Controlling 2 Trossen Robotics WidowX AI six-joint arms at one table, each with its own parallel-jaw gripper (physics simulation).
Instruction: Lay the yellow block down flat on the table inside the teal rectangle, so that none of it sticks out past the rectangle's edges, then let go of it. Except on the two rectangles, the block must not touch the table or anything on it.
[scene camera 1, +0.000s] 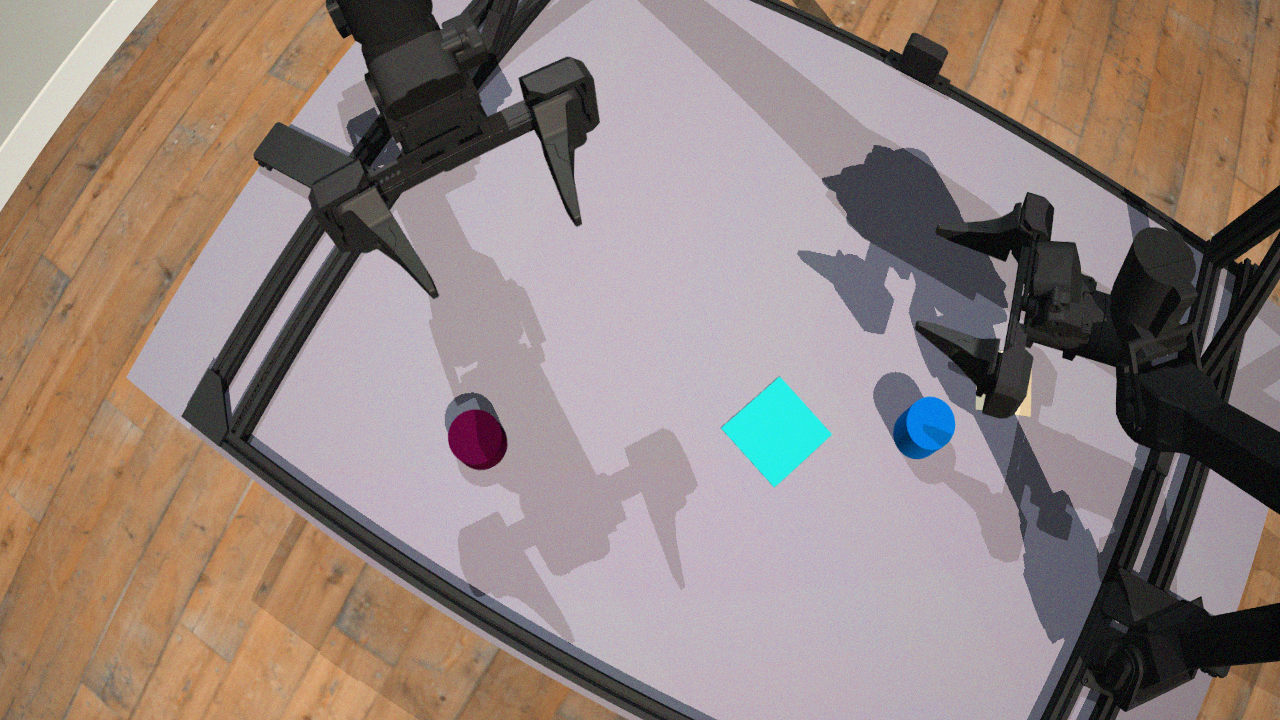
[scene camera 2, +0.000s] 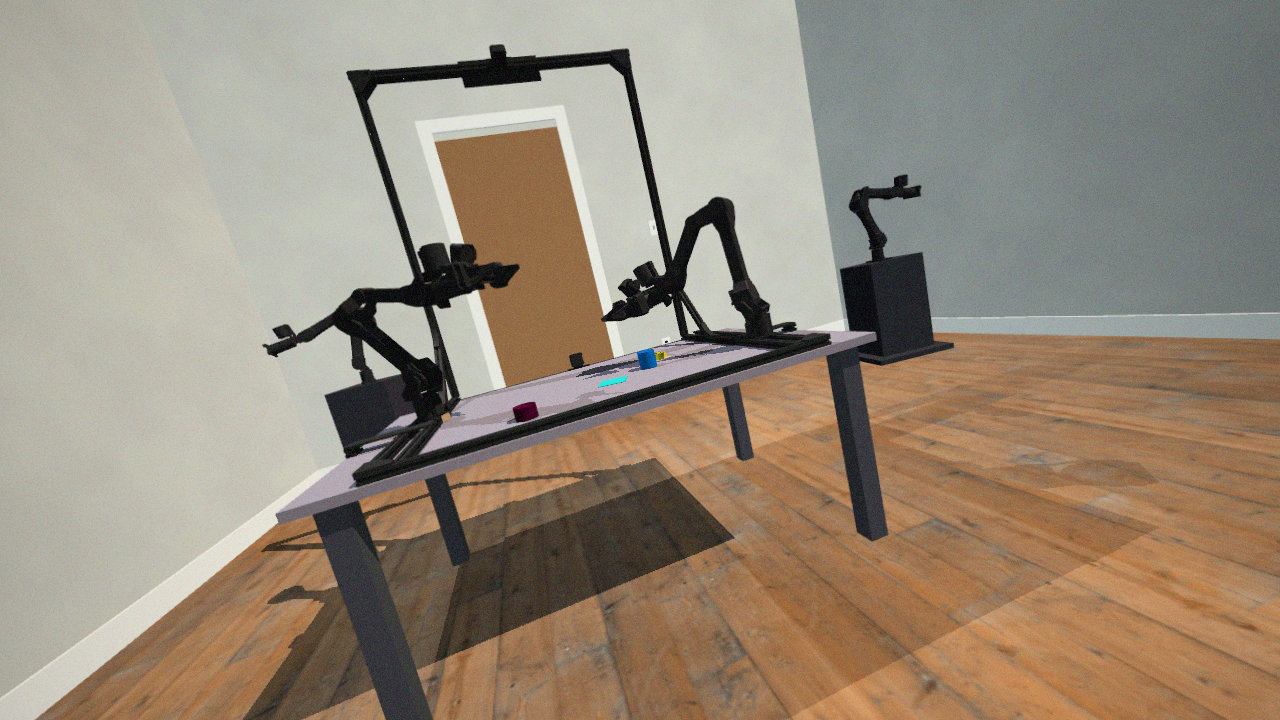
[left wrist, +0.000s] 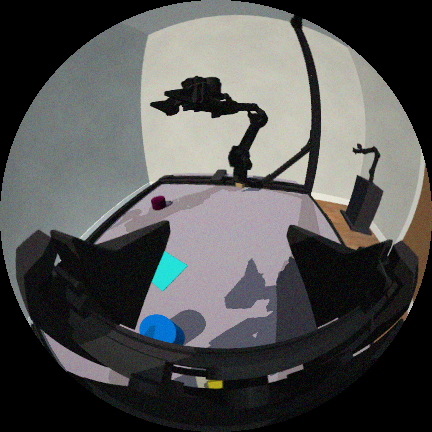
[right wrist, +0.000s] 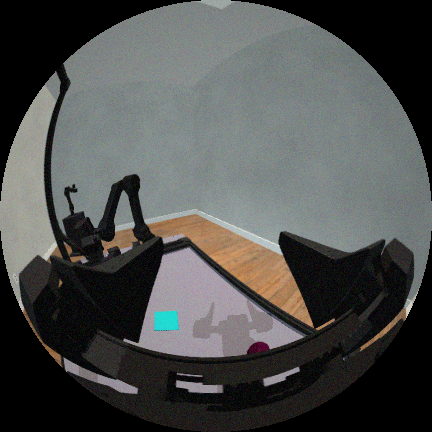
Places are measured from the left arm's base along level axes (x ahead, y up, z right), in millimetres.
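Where they show: left gripper, between the fingertips: (scene camera 1: 926, 275) (scene camera 2: 606, 318) (left wrist: 230, 228); right gripper, between the fingertips: (scene camera 1: 506, 258) (scene camera 2: 508, 266) (left wrist: 156, 98) (right wrist: 222, 240); left arm's base, origin of its link: (scene camera 1: 1114, 664) (scene camera 2: 761, 336); right arm's base, origin of its link: (scene camera 2: 431, 417) (left wrist: 239, 180).
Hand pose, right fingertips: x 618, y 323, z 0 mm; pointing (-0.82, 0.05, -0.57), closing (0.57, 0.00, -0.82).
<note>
Each offset is from my right fingertips to the top centre of the thing. "*": to the spot under its first point.
The yellow block {dz +216, dx -381, dy -323 mm} (scene camera 2: 660, 356) (left wrist: 215, 384) sits behind the blue cylinder in scene camera 2; the left wrist view shows a small part of it through the gripper's frame. In scene camera 1 the left gripper hides it, and a pale yellow rectangle {* dz +207, dx -410, dy -341 mm} (scene camera 1: 1024, 401) peeks out there. The teal rectangle {* dz +64, dx -186, dy -341 mm} (scene camera 1: 776, 431) (scene camera 2: 613, 381) (left wrist: 170, 271) (right wrist: 166, 321) lies bare on the table. My left gripper (scene camera 1: 929, 278) (scene camera 2: 605, 318) (left wrist: 230, 228) is open and empty above the table, its fingertips up and left of the pale rectangle in scene camera 1. My right gripper (scene camera 1: 506, 259) (right wrist: 222, 240) is open, high at upper left.
A blue cylinder {dz +124, dx -313, dy -294 mm} (scene camera 1: 930, 423) (scene camera 2: 646, 359) (left wrist: 158, 327) stands between the teal and pale rectangles. A maroon cylinder {dz -72, dx +50, dy -312 mm} (scene camera 1: 477, 438) (scene camera 2: 525, 411) (left wrist: 158, 202) (right wrist: 258, 348) stands at the left in scene camera 1. Black frame rails (scene camera 1: 447, 594) run along the table's edges.
</note>
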